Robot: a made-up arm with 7 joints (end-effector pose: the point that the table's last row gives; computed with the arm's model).
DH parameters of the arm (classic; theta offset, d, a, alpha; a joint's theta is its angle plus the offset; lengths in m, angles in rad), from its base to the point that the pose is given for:
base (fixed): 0 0.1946 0.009 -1.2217
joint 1: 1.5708 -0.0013 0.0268 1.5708
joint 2: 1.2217 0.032 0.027 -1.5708
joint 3: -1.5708 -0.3 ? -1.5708
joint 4: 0 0.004 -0.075 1.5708
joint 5: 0 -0.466 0.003 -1.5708
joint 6: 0 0.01 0.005 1.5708
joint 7: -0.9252 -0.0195 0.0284 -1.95
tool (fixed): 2.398 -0.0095 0 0
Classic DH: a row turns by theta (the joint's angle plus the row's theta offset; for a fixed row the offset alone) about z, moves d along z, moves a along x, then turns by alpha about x.
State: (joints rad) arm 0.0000 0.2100 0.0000 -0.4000 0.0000 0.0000 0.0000
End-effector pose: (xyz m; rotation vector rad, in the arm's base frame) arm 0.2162 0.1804 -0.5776 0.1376 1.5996 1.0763
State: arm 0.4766 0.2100 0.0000 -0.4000 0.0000 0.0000 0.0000
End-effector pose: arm -0.1681 0.1829 -0.5845 0.2664 2.0390 1.2301
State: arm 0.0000 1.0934 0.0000 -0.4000 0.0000 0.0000 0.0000
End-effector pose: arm 0.2162 0.6944 -0.1715 0.7190 1.0202 1.7142
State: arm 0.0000 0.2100 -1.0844 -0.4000 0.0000 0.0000 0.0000
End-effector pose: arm 0.1105 0.0362 -0.6083 1.0088 1.3999 0.2263
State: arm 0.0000 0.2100 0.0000 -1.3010 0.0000 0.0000 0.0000
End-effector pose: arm 0.5304 0.1214 -0.3011 -0.1702 0.7723 0.8147
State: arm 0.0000 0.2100 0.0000 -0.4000 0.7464 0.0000 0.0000
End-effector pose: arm 0.2231 0.1964 -0.5712 -0.7018 1.6896 1.2964
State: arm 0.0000 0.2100 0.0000 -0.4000 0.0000 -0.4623 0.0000
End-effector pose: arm 0.2181 0.1783 -0.5679 -0.0290 1.1742 0.9521
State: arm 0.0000 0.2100 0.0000 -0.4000 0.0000 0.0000 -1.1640
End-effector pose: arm 0.1870 0.1905 -0.5881 1.2802 1.1551 0.5547
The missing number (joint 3, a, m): 0.04
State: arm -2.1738 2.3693 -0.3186 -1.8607 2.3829 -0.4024 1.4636
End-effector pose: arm -0.2832 0.1292 0.7162 -0.6344 0.0581 -1.7656
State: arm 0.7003 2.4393 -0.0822 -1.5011 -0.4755 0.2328 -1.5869
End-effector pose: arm 0.5417 0.4185 0.1280 -2.2343 0.8985 0.6423
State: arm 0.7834 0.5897 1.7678 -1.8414 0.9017 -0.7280 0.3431
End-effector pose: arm -0.1355 0.5223 0.3593 -0.2894 -1.1718 0.9994
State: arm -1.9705 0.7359 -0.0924 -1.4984 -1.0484 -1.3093 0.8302
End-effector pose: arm 0.1879 -0.1052 0.8158 0.9046 -1.7407 -0.4294
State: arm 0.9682 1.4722 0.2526 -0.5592 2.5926 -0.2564 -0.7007
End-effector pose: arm -0.0533 0.7950 0.1045 -0.5986 0.2950 2.2797
